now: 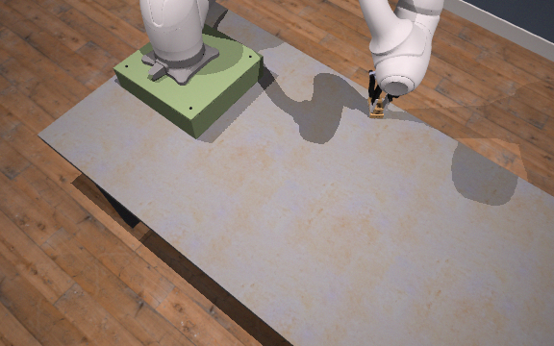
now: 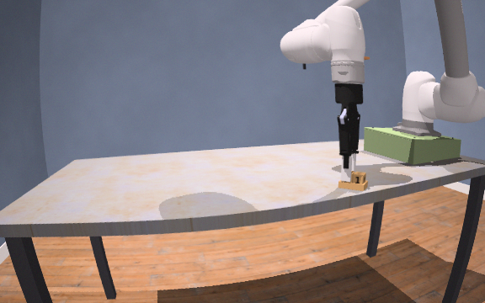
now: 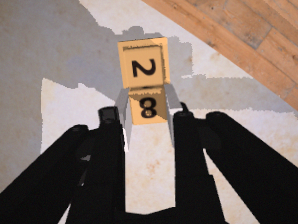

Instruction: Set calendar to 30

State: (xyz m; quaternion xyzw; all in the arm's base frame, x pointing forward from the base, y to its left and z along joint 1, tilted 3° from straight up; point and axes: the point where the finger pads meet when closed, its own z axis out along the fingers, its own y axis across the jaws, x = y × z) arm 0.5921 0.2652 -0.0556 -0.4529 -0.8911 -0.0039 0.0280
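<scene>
My gripper is now 30 mm above the wooden cube. Also, from my hand: wooden calendar tray: 40 mm below, 10 mm to the left, 10 mm behind.
</scene>
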